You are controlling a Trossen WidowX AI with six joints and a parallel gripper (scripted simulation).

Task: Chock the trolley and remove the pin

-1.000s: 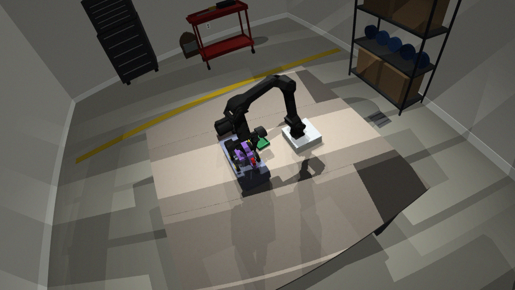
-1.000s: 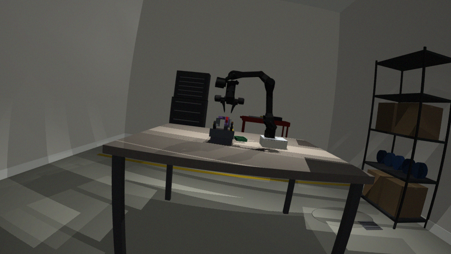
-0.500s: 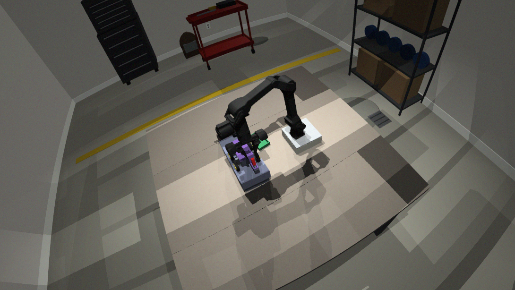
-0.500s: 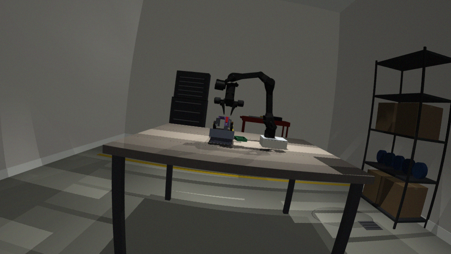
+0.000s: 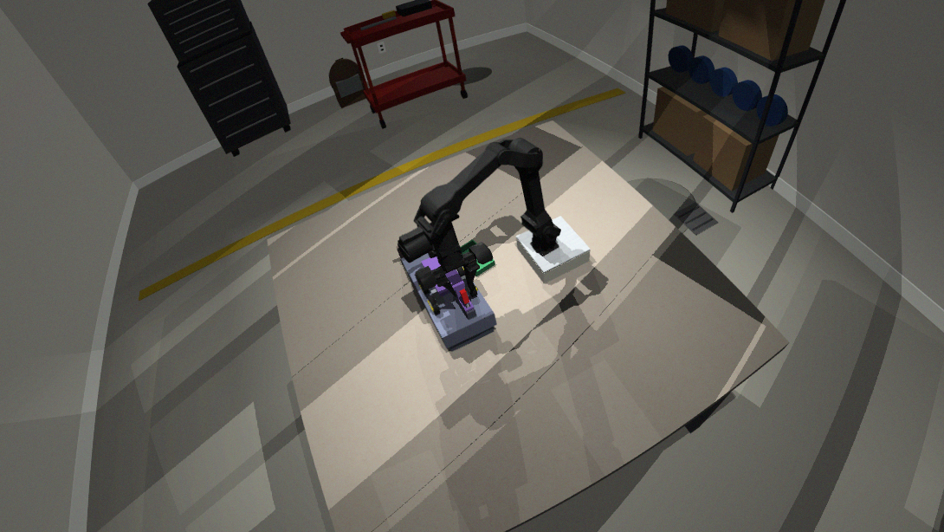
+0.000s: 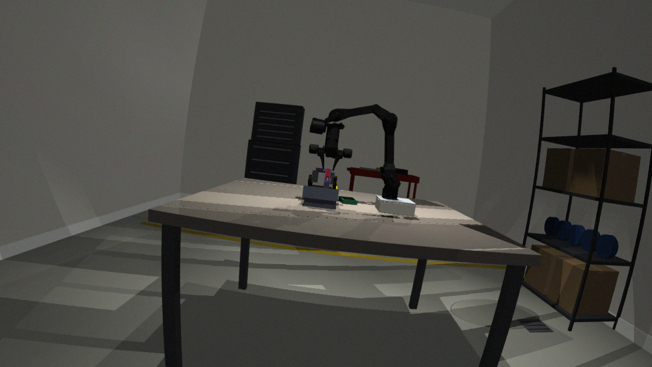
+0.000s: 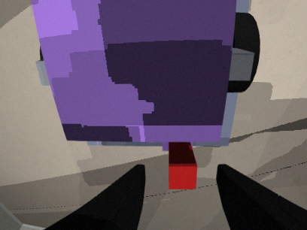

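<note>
Now: the red-headed stop pin 3 cm below my gripper tip and 1 cm to the left of it. The rest, counted from my gripper tip: purple trolley: 9 cm to the right, 5 cm below, 1 cm ahead; green tray: 20 cm to the right, 17 cm below, 13 cm behind; yellow chock: 17 cm to the right, 8 cm below, 6 cm behind.
</note>
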